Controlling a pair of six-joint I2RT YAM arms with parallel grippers.
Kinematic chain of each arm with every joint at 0, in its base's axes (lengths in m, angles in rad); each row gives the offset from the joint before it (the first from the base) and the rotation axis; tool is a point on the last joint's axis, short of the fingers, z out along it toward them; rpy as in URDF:
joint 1: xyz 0 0 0.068 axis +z
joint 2: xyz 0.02 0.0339 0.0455 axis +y
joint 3: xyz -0.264 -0.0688 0 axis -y
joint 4: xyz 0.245 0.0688 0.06 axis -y
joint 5: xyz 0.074 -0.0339 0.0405 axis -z
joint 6: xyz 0.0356 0 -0.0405 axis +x
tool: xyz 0 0 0 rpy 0 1.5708 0
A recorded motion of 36 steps. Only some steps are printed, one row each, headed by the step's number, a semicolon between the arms.
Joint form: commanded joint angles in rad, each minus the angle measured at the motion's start. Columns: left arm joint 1, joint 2, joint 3, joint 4, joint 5, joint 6; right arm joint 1, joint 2, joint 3, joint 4, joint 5, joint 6.
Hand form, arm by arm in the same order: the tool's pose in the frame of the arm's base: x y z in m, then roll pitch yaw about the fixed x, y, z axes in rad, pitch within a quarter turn. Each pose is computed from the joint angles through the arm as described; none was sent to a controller.
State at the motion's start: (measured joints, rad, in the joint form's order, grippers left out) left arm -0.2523 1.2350 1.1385 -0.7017 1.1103 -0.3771; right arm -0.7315 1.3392 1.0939 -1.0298 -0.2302 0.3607
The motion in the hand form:
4: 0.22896 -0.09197 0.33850 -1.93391 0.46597 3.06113; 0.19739 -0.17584 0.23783 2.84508 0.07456 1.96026
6: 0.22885 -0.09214 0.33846 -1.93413 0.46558 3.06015; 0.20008 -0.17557 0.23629 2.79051 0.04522 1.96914
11: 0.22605 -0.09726 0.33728 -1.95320 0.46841 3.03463; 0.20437 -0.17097 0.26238 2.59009 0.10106 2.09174
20: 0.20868 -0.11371 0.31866 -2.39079 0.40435 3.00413; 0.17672 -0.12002 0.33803 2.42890 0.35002 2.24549
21: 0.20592 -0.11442 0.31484 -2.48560 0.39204 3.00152; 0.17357 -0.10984 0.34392 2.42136 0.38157 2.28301
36: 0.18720 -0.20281 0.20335 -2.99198 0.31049 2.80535; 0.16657 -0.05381 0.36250 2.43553 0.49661 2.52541
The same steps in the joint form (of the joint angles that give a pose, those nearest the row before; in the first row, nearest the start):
4: -0.0004 -0.0042 0.0103 -0.0016 -0.0049 0.0290; -0.0282 0.1305 0.0095 0.0164 -0.0095 0.0729
6: -0.0012 -0.0042 0.0103 -0.0023 -0.0050 0.0294; -0.0286 0.1408 0.0107 0.0206 -0.0725 0.0721
11: -0.0255 -0.0046 0.0103 -0.0161 -0.0225 0.0443; -0.0290 0.1030 0.0629 0.0115 -0.2678 -0.0317
20: -0.1598 -0.0134 0.0103 -0.1942 -0.4932 0.0664; 0.0366 -0.1515 0.1350 -0.0858 -0.3994 -0.1263
21: -0.1797 -0.0126 0.0099 -0.2289 -0.5902 0.0656; 0.0641 -0.1842 0.1350 -0.0942 -0.4063 -0.1396
36: -0.5745 0.2476 -0.1770 -0.0046 -1.1212 -0.0881; 0.3029 -0.3048 0.1346 -0.1156 -0.3761 -0.1598

